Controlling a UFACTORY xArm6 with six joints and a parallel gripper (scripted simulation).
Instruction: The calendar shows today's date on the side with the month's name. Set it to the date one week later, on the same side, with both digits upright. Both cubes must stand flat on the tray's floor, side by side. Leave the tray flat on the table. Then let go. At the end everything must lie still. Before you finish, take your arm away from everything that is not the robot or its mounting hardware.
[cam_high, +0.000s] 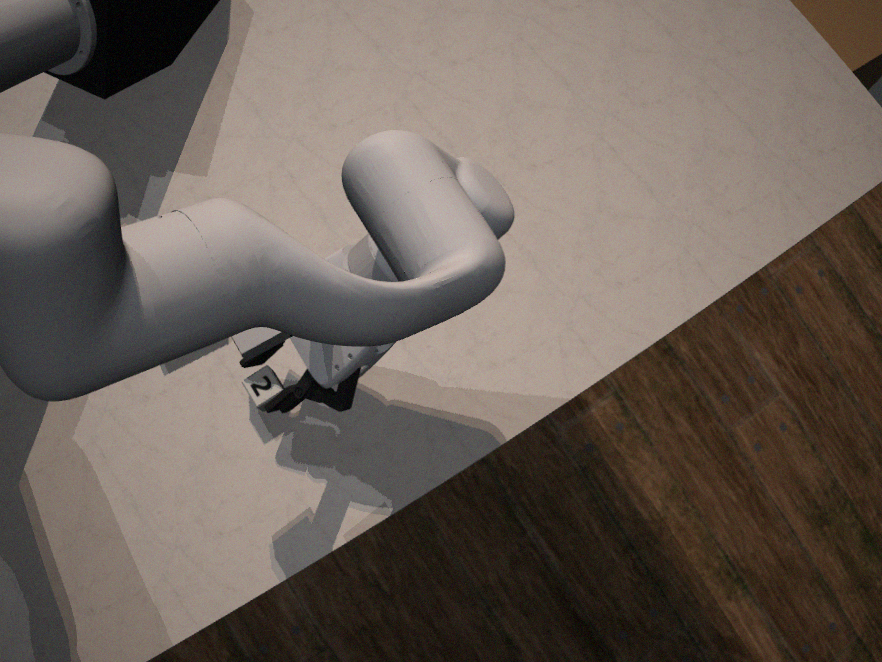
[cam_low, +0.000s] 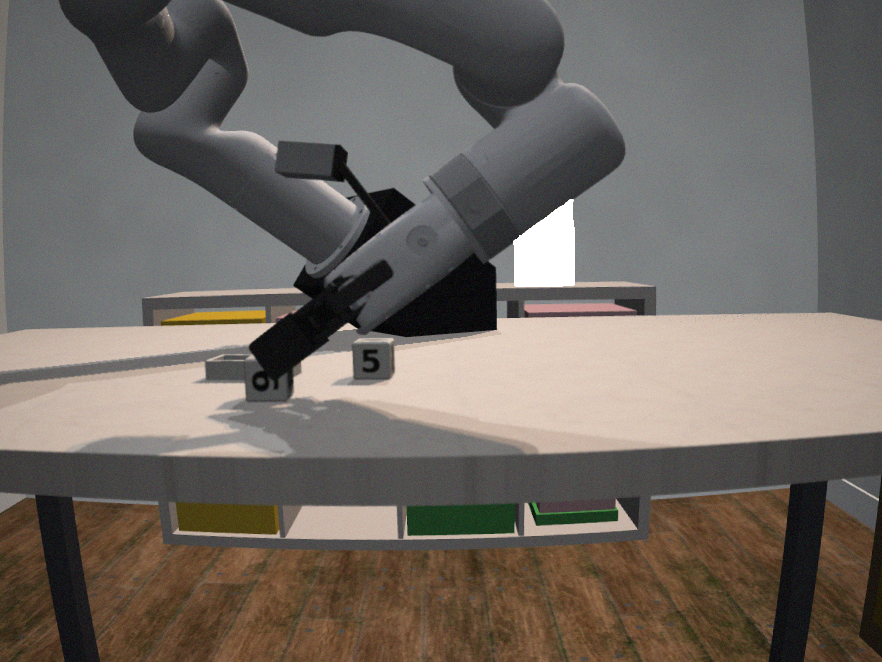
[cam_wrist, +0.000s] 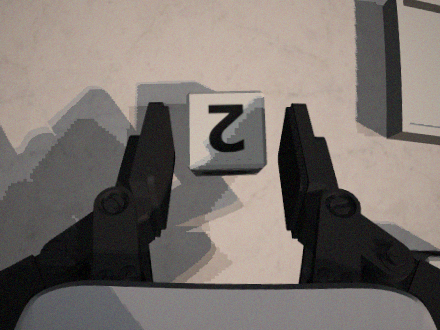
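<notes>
My hand is 2 cm to the left of the white cube and 2 cm above it. From my hand the other things lie so: grey tray 12 cm behind, 3 cm below, 2 cm to the right.
</notes>
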